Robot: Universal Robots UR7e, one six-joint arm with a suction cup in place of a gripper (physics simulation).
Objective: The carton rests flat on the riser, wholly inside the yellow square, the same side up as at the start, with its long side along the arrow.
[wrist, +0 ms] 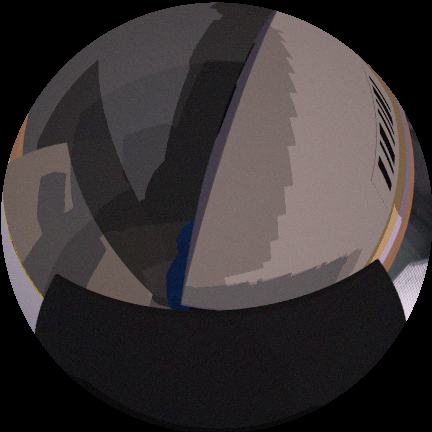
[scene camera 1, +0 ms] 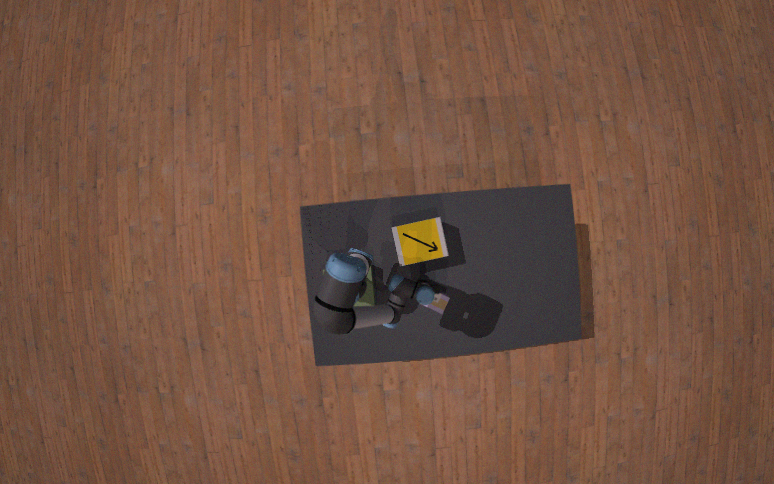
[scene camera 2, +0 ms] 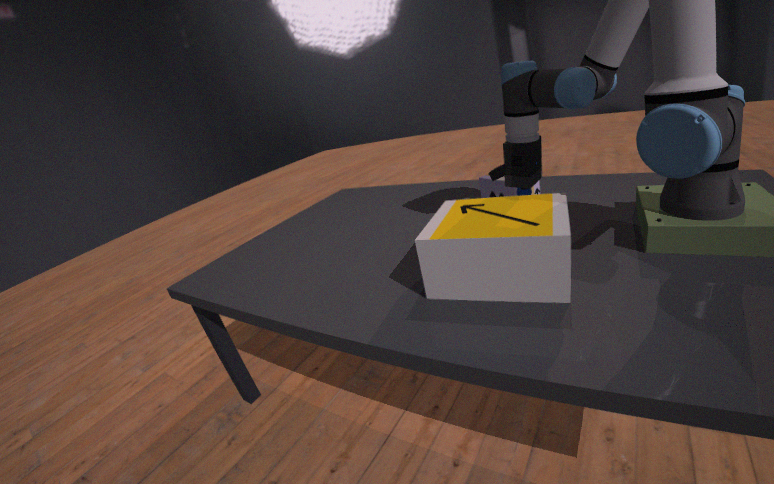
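The carton (scene camera 1: 439,302) (scene camera 2: 490,184) (wrist: 322,160) stands on the table behind the riser, mostly hidden by the wrist from above. Its pale top with a barcode label fills the right half of the wrist view. My suction cup (scene camera 2: 524,191) (wrist: 179,266) is down at the carton's edge and touches it. The carton hides most of the blue cup. The white riser (scene camera 1: 444,237) (scene camera 2: 495,269) carries the yellow square (scene camera 1: 414,252) (scene camera 2: 529,208) with a black arrow (scene camera 1: 420,241) (scene camera 2: 500,215). Nothing lies on the square.
The dark grey table (scene camera 1: 529,240) (scene camera 2: 313,250) stands on a wooden floor. The arm's base and elbow (scene camera 1: 342,293) occupy the table's left part. The arm and the carton cast a shadow (scene camera 1: 476,314) to their right.
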